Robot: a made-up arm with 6 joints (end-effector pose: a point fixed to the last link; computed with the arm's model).
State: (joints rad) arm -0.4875 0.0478 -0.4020 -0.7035 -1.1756 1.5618
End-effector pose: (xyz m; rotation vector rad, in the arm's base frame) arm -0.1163 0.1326 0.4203 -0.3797 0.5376 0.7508
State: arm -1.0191 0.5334 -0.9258 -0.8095 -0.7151 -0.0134
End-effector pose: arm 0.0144 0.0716 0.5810 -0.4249 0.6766 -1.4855
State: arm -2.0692 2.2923 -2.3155 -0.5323 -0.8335 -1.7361
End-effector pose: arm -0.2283 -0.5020 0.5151 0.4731 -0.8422 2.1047
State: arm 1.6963 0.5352 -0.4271 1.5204 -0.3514 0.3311
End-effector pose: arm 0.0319 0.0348 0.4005 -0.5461 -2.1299 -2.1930
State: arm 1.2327 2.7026 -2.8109 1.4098 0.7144 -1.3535
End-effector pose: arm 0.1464 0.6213 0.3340 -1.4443 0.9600 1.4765
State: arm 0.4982 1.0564 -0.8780 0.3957 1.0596 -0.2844
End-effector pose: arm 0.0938 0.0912 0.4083 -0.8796 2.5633 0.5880
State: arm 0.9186 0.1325 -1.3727 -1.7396 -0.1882 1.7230
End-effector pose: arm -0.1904 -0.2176 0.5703 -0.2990 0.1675 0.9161
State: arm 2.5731 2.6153 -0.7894 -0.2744 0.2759 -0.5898
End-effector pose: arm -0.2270 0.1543 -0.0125 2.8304 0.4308 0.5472
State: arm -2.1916 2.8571 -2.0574 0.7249 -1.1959 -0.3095
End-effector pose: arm -0.4087 -0.4602 0.1175 1.6723 0.0067 -2.1810
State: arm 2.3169 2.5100 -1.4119 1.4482 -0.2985 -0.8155
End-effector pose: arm -0.3216 0.3929 0.0772 -1.9278 1.8760 0.7840
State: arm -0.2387 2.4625 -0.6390 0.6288 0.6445 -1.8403
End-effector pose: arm 0.2321 -0.0183 0.0576 1.2179 -2.3991 -1.0486
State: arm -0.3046 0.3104 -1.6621 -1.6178 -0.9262 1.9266
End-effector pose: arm -0.2666 0.1716 0.5959 -0.8311 0.4372 0.0649
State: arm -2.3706 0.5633 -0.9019 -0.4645 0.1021 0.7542
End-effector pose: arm -0.0105 -0.0035 0.5350 1.4341 0.3019 -1.7926
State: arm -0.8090 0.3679 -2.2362 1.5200 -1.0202 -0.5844
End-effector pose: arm -0.3694 0.2579 0.5781 0.3407 -1.0332 0.3101
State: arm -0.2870 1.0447 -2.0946 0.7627 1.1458 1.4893
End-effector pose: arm 0.0344 0.0588 0.7104 1.1173 1.3433 1.7094
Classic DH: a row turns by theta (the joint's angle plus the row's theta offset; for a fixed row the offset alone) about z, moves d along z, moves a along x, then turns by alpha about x. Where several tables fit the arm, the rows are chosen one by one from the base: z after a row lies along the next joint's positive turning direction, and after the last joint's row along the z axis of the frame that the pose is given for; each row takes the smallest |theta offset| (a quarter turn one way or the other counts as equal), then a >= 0, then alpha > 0; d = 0 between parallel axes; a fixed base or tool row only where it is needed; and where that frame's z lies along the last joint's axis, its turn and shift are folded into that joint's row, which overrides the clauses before.
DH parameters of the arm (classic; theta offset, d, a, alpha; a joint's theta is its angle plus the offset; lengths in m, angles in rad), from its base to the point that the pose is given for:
joint 1: 0 0.1604 0 -1.5708
joint 2: 0.1359 0 -0.3632 0
joint 3: 1.3477 0 -0.019 1.5708
joint 4: 0 0.216 0 -1.5708
joint 5: 0 0 0.0001 1.5708
joint 6: 0 0.105 0 0

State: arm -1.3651 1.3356 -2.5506 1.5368 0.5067 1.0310
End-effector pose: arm 0.0559 -0.0180 0.8231 0.4836 0.3813 1.2353
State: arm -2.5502 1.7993 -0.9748 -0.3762 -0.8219 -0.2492
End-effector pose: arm -0.3189 -0.2482 0.3734 1.5483 1.2898 -2.0810
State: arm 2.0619 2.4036 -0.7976 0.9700 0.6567 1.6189
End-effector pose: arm -0.1870 0.2375 0.0665 -0.7184 -2.7423 0.8853
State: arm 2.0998 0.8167 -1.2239 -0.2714 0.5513 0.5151
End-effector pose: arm -0.0248 0.0718 0.5713 -1.4244 1.2741 1.6509
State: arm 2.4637 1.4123 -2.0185 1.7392 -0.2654 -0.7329
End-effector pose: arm -0.1596 0.1632 0.7374 0.6113 -1.2120 -2.6308
